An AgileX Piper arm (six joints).
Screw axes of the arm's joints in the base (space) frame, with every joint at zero. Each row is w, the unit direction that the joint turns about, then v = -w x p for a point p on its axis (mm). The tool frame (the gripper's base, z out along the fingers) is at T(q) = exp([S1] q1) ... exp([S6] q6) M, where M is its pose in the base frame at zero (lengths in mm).
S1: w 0 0 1 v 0.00 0.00 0.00
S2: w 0 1 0 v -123.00 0.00 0.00
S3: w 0 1 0 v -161.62 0.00 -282.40
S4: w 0.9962 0 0.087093 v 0.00 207.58 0.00
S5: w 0 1 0 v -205.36 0.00 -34.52
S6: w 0.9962 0 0.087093 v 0.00 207.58 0.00
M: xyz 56.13 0.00 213.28 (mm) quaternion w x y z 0.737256 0 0.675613 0
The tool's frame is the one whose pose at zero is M.
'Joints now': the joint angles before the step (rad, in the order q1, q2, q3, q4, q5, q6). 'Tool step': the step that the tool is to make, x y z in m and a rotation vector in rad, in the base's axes. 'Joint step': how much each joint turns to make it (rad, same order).
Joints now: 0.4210, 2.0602, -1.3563, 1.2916, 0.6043, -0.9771
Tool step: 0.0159, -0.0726, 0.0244, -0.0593, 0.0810, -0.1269
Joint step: -0.1739, -0.0805, 0.0000, -0.2524, 0.0916, 0.2530
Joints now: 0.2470, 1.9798, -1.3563, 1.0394, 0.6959, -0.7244
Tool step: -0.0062, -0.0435, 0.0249, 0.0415, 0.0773, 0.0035
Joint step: -0.1221, -0.0666, 0.0001, -0.0539, 0.1873, 0.0589
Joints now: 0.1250, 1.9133, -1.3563, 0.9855, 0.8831, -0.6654
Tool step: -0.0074, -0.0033, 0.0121, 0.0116, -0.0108, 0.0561
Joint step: -0.0133, -0.0308, 0.0003, -0.0046, 0.0659, -0.0274
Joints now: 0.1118, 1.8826, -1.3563, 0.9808, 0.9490, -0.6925
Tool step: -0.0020, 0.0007, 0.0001, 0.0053, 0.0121, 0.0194
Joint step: -0.0001, -0.0001, 0.0001, -0.0010, 0.0234, -0.0023
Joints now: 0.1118, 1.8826, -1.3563, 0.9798, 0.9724, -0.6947
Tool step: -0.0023, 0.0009, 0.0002, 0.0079, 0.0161, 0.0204
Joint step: 0.0000, 0.0000, 0.0000, 0.0001, 0.0271, 0.0000
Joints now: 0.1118, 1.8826, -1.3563, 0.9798, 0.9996, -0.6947
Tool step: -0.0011, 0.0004, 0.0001, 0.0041, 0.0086, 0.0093
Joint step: -0.0001, 0.0001, -0.0001, 0.0001, 0.0133, 0.0010
